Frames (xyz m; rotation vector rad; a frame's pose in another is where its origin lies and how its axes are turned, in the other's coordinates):
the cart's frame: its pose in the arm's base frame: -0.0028 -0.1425 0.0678 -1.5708 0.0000 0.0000
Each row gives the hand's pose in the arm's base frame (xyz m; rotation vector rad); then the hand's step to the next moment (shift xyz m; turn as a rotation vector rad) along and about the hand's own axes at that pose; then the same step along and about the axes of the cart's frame.
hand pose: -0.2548 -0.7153 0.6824 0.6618 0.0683 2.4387
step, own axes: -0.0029 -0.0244 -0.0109 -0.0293 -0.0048 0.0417
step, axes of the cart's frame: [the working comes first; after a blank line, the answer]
step, axes of the arm's base frame: 0.0101 0.0194 -0.0156 0.0427 -0.0171 0.0225

0.0101 0.0156 0.0194 0.0427 -0.0225 -0.0171
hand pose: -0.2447 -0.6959 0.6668 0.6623 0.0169 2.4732
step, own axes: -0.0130 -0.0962 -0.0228 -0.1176 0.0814 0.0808
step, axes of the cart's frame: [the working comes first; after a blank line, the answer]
step, axes of the arm's base frame: 0.0494 0.0764 -0.0407 0.0783 -0.1413 0.0299

0.0494 0.0407 0.0764 0.0783 -0.0299 -0.1413
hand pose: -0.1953 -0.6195 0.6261 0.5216 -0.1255 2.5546
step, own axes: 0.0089 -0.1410 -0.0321 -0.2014 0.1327 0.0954
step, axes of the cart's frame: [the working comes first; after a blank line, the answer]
step, axes of the arm's base frame: 0.0545 0.1313 -0.0280 0.1229 -0.2281 0.0115

0.0545 0.0280 0.1313 0.1229 -0.0115 -0.2281
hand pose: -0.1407 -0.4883 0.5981 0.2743 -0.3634 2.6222
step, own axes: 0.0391 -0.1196 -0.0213 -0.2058 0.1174 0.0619
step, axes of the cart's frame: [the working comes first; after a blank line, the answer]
step, axes of the arm's base frame: 0.0210 0.1250 0.0145 0.1298 -0.2069 -0.0181

0.0210 -0.0145 0.1250 0.1298 0.0181 -0.2069
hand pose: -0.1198 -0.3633 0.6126 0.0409 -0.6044 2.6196
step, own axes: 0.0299 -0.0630 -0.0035 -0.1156 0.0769 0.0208
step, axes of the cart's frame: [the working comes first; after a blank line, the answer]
step, axes of the arm's base frame: 0.0006 0.0646 0.0264 0.0692 -0.1191 -0.0273

0.0006 -0.0264 0.0646 0.0692 0.0273 -0.1191
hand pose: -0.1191 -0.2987 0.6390 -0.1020 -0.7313 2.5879
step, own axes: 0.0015 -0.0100 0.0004 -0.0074 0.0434 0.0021
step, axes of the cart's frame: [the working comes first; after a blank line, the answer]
step, axes of the arm's base frame: 0.0026 0.0081 0.0055 -0.0111 -0.0372 -0.0208

0.0026 -0.0055 0.0081 -0.0111 0.0208 -0.0372
